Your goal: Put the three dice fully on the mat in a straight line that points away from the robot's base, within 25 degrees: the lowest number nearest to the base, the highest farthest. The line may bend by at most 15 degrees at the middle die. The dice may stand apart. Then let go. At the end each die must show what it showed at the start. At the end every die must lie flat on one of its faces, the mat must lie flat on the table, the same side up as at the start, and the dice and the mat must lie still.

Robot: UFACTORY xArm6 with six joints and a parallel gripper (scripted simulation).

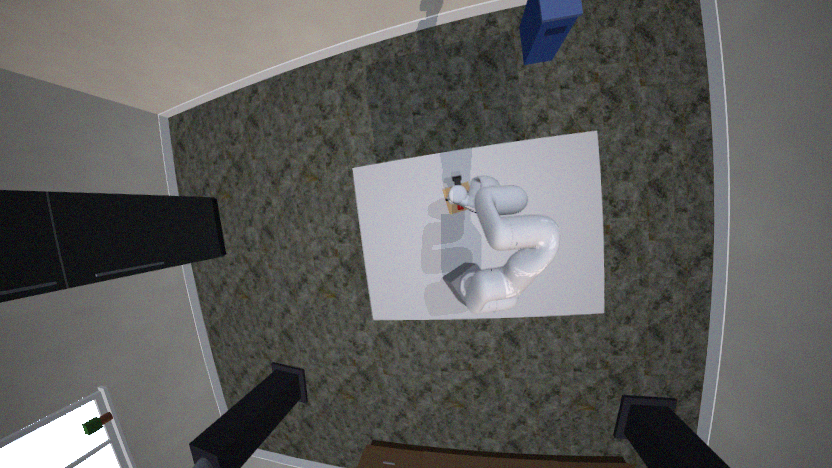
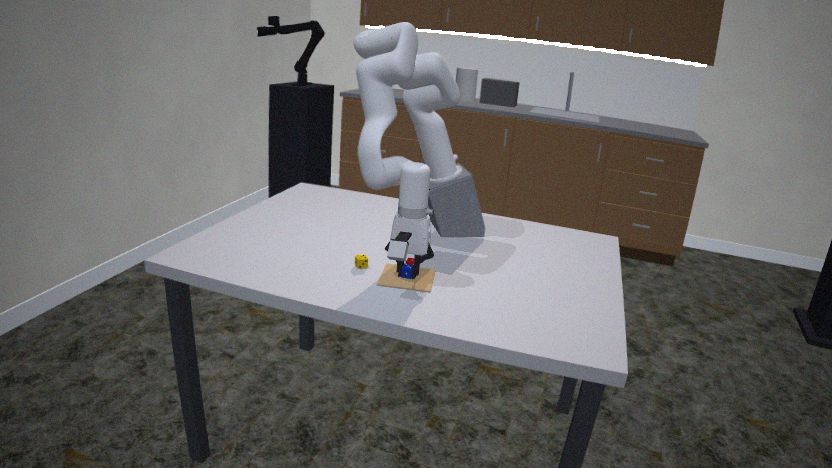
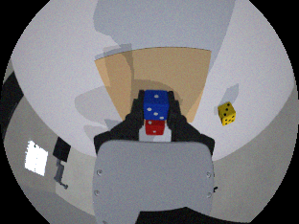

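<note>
The blue die lies 1 cm below my hand. From my hand the other things lie so: red die (4 cm behind, 1 cm to the right, 1 cm below); yellow die (14 cm to the right, 1 cm below, 1 cm ahead); tan mat (2 cm below).
</note>
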